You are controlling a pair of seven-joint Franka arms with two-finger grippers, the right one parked.
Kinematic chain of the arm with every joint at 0, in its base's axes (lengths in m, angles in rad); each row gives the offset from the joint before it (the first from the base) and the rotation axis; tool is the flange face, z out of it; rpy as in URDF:
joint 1: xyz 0 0 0.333 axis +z
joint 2: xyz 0 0 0 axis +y
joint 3: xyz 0 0 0.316 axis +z
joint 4: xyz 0.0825 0 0 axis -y
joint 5: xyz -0.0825 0 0.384 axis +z
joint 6: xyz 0 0 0 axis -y
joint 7: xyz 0.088 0 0 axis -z
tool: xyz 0 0 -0.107 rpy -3.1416 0 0
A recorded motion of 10 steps. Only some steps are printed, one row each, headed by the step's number.
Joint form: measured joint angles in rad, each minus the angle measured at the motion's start. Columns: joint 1, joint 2, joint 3, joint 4, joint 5, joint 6, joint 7.
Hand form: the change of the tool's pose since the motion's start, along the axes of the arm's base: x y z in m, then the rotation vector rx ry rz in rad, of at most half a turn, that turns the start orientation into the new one. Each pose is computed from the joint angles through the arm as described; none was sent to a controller.
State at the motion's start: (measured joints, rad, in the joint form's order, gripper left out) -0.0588 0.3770 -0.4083 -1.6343 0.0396 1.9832 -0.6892
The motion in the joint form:
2: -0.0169 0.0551 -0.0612 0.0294 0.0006 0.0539 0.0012
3: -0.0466 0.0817 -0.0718 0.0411 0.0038 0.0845 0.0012
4: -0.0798 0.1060 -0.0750 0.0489 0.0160 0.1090 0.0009
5: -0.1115 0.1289 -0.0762 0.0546 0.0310 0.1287 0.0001
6: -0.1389 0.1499 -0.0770 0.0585 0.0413 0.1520 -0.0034
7: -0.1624 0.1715 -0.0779 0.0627 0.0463 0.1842 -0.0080
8: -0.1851 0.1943 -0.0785 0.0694 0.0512 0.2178 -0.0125
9: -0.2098 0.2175 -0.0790 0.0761 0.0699 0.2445 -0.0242
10: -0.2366 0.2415 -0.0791 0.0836 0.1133 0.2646 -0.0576
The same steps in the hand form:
2: -0.0056 -0.0447 -0.0094 -0.0583 -0.0168 -0.0626
3: -0.0111 -0.0691 -0.0164 -0.0794 -0.0271 -0.0961
4: -0.0178 -0.0910 -0.0254 -0.0864 -0.0351 -0.1315
5: -0.0253 -0.1106 -0.0352 -0.0875 -0.0400 -0.1656
6: -0.0320 -0.1277 -0.0445 -0.0932 -0.0456 -0.1903
7: -0.0372 -0.1431 -0.0531 -0.1075 -0.0553 -0.2060
8: -0.0418 -0.1580 -0.0613 -0.1239 -0.0667 -0.2198
9: -0.0481 -0.1732 -0.0707 -0.1277 -0.0779 -0.2367
10: -0.0557 -0.1884 -0.0810 -0.1127 -0.0937 -0.2487

